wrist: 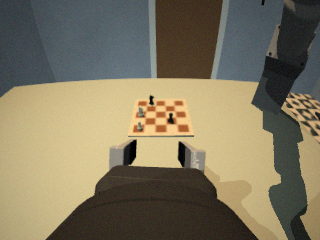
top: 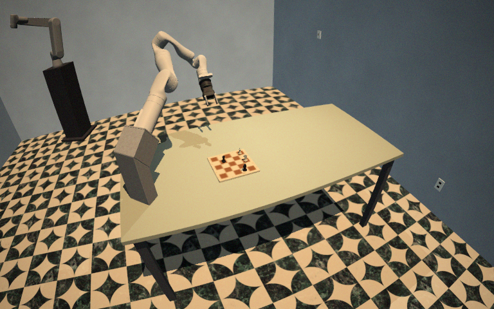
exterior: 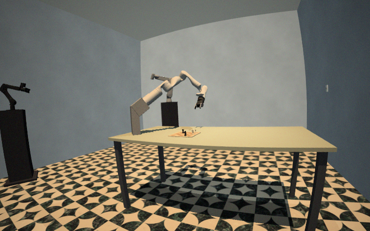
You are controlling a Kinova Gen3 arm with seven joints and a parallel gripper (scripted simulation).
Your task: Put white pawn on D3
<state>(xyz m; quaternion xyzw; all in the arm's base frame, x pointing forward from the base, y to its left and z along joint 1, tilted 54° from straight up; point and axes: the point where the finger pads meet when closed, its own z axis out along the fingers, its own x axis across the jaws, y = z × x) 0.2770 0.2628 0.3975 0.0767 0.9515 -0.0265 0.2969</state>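
My hand is 23 cm to the left of the white pawn, 21 cm above it and 16 cm short of it. From my hand the other things lie so: pale grey piece 30 cm to the right, 21 cm below, 19 cm ahead; then chessboard 32 cm to the right, 22 cm below, 12 cm ahead.
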